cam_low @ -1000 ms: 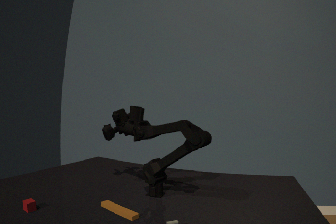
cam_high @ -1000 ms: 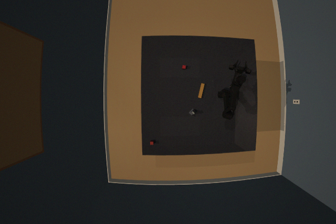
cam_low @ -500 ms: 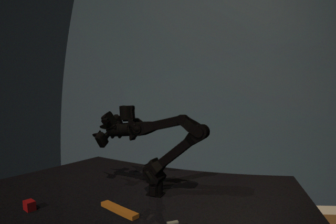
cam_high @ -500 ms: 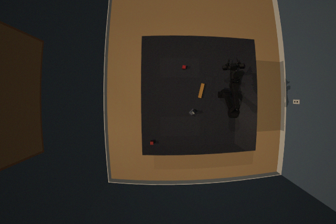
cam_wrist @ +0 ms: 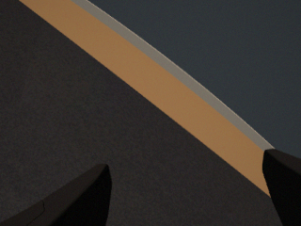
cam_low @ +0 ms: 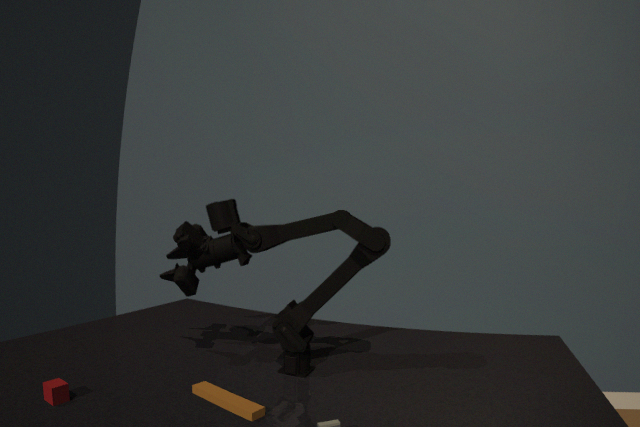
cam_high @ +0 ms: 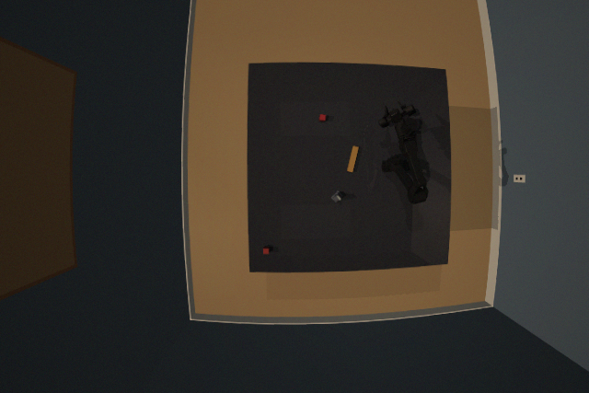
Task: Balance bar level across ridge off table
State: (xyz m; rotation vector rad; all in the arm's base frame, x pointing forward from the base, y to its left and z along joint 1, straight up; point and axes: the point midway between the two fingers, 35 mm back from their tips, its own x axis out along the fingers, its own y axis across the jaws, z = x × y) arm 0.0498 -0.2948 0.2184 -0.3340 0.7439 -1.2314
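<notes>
Right now the orange bar is 280 mm to the left of my gripper tip, 200 mm below it and 160 mm ahead of it.
</notes>
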